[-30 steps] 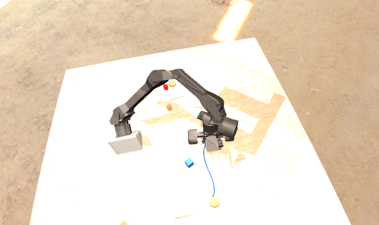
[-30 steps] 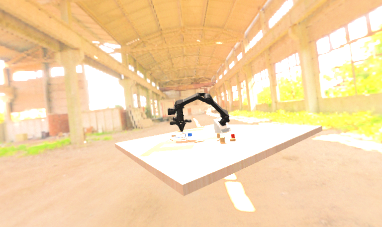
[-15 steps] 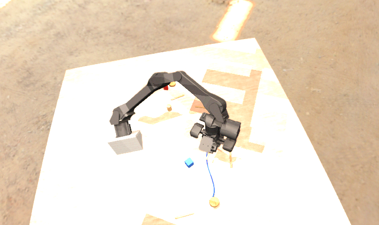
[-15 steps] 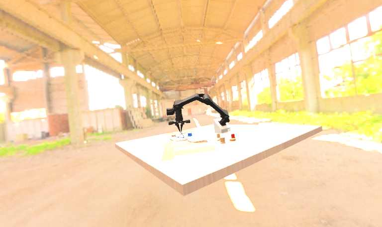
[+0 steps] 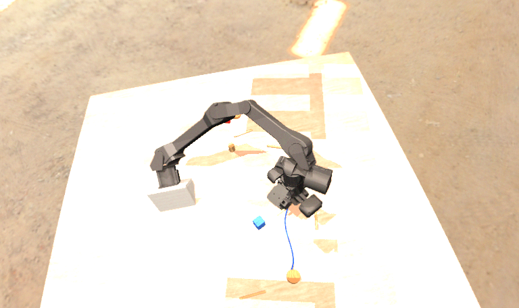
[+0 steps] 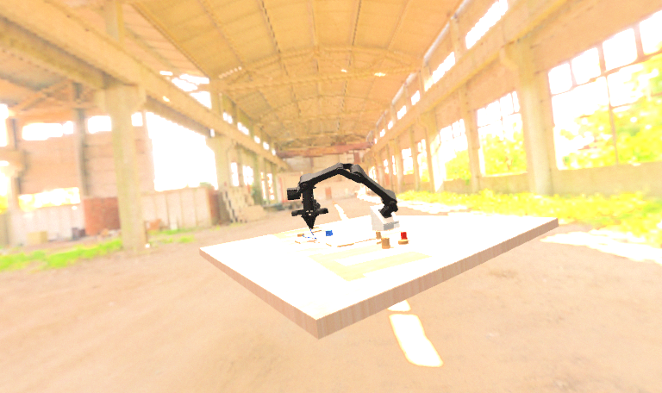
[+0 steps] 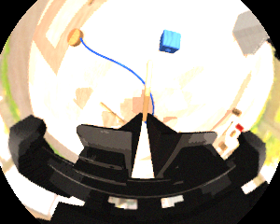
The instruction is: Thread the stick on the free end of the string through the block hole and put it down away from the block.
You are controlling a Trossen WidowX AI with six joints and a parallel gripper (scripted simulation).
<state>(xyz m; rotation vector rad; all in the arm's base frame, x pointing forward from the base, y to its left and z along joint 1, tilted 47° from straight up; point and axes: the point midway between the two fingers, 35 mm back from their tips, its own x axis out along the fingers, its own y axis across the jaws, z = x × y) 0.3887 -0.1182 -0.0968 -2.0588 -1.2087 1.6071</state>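
My gripper tip is 120 mm past the blue cube, 20 mm to the left of it and 40 mm above it. Round my gripper tip: round wooden button 60 mm behind, 210 mm to the right, 50 mm below; then thin wooden stick 10 mm behind, 10 mm to the right; then wooden cylinder 30 mm behind, 460 mm to the left, 40 mm below.
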